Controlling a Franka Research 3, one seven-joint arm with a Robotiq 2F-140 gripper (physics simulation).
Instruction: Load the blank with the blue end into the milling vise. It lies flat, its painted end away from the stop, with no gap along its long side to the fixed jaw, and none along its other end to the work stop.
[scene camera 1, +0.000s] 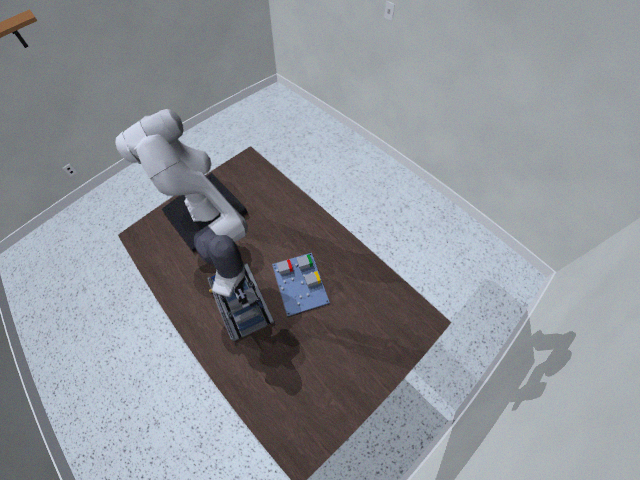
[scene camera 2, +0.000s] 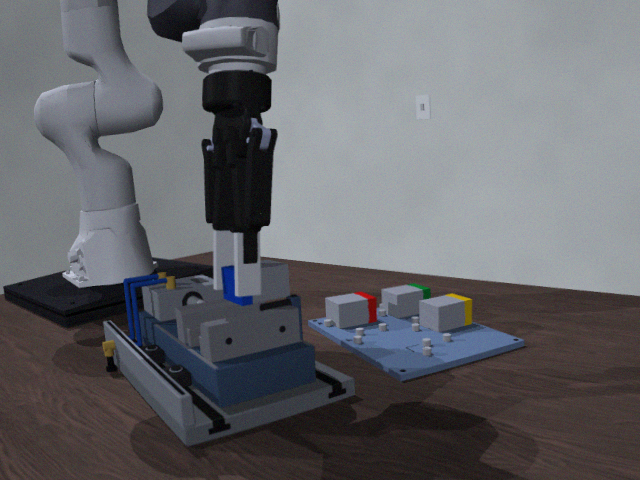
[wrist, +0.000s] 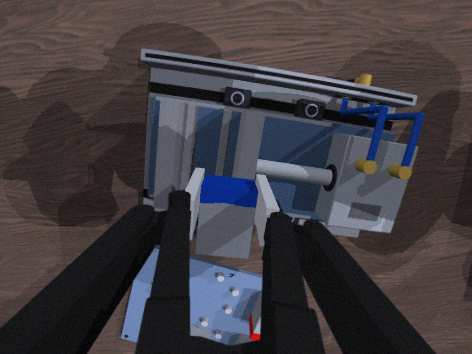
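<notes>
My gripper (scene camera 1: 240, 295) (scene camera 2: 236, 289) (wrist: 229, 185) is shut on the blue-ended blank (scene camera 2: 273, 281) (wrist: 225, 230), with its white fingers on the two long sides. It holds the blank low over the milling vise (scene camera 2: 263, 377) (wrist: 295, 137), at about jaw-top height. The blue end points toward the side with the raised rail; the grey end reaches out over the opposite side. The fixed jaw (scene camera 2: 250, 333) (wrist: 169, 127) is the outer one. The moving jaw (wrist: 249, 145) sits on the screw side. The work stop (scene camera 2: 295, 312) shows beside the blank's grey end in scene camera 2. Exact clearances cannot be told.
A light-blue pegged board (scene camera 1: 297, 297) (scene camera 2: 387, 356) (wrist: 160, 280) lies beside the vise, with red-ended (scene camera 1: 283, 267) (scene camera 2: 347, 311), green-ended (scene camera 1: 303, 262) (scene camera 2: 400, 301) and yellow-ended (scene camera 1: 311, 280) (scene camera 2: 442, 313) blanks. Blue hoses (scene camera 2: 129, 310) (wrist: 377, 135) rise at the vise's screw end.
</notes>
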